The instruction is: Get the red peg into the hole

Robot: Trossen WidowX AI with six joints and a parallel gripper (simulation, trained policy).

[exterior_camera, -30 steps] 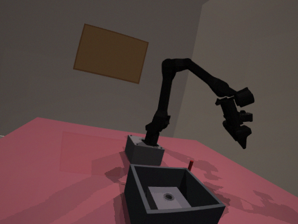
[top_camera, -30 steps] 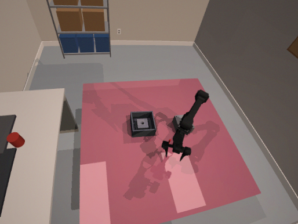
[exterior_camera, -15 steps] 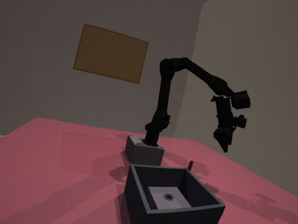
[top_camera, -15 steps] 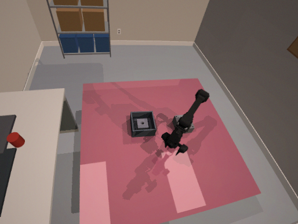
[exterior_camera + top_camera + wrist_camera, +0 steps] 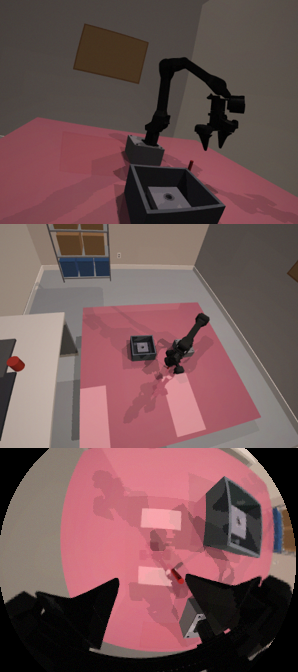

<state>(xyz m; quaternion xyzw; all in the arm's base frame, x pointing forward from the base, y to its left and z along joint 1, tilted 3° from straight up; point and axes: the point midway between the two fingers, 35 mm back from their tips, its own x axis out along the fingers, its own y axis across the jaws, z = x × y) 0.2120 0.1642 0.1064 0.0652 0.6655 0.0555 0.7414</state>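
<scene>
Right now the red peg is 110 mm below my gripper tip, 60 mm to the right of it and 40 mm behind it. Round my gripper tip: grey plate (280 mm to the right, 120 mm ahead, 100 mm below); then dark box (280 mm to the right, 120 mm below, 120 mm ahead).
</scene>
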